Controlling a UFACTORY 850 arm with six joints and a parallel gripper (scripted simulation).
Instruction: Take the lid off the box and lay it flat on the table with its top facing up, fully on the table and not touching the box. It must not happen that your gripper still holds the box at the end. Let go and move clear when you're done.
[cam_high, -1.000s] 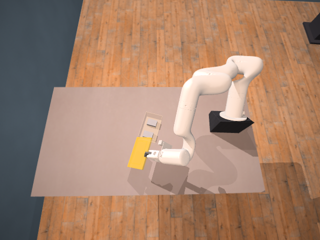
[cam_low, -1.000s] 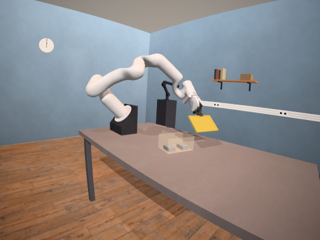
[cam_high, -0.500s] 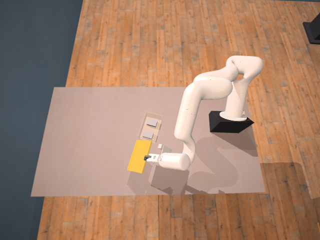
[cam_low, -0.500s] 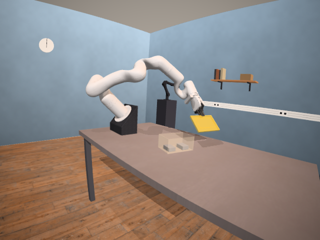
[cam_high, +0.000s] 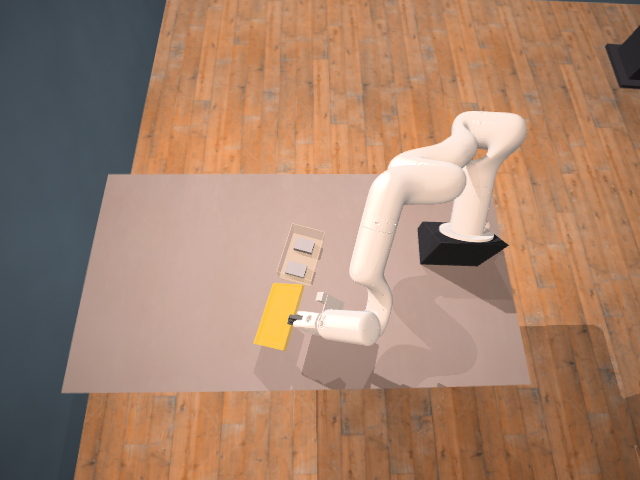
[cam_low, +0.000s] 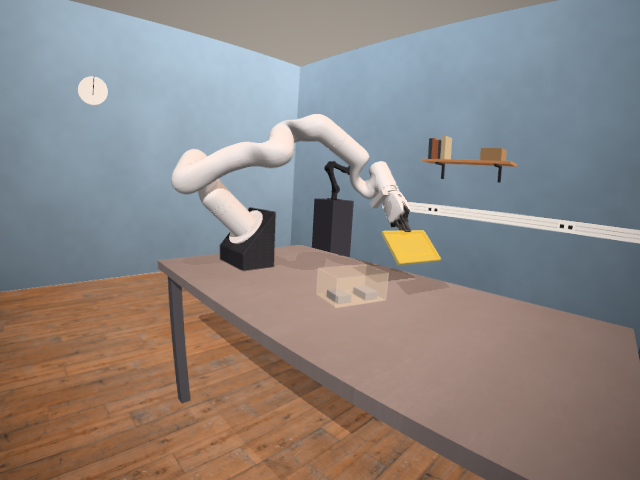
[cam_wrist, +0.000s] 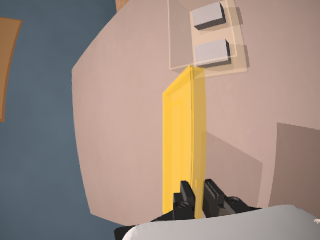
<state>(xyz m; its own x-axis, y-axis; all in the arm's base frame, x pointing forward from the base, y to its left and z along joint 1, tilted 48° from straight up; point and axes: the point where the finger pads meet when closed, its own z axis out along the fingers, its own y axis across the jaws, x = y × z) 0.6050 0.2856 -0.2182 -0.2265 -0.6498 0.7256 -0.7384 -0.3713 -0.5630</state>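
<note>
Right now the yellow lid is 60 mm ahead of my hand, 30 mm to the right of it and 60 mm below it. Also, from my hand: clear box 280 mm to the right, 180 mm below.
</note>
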